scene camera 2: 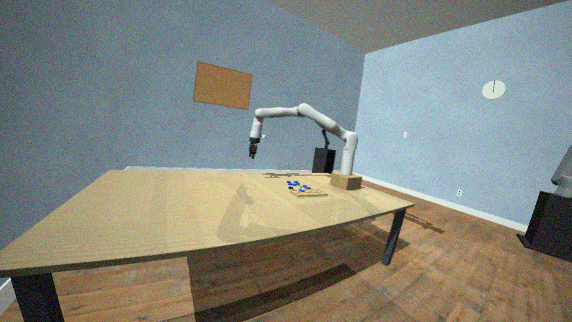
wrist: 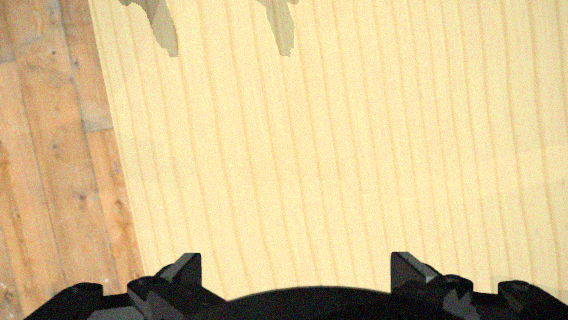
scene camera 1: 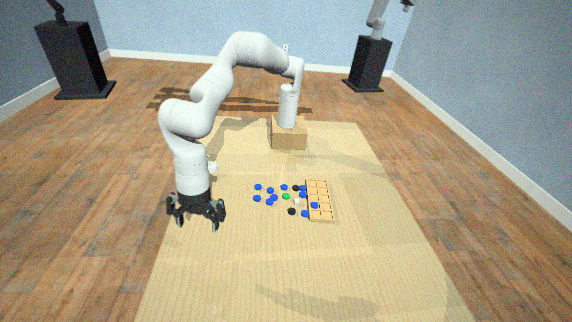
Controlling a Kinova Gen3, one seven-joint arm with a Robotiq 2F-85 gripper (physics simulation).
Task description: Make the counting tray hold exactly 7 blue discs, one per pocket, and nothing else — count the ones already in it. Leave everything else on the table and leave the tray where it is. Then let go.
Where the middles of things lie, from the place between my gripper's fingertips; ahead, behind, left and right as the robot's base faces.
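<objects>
There is the wooden counting tray [scene camera 1: 317,189], and my hand is 140 mm above it, 450 mm to the right of it and 160 mm past it.
</objects>
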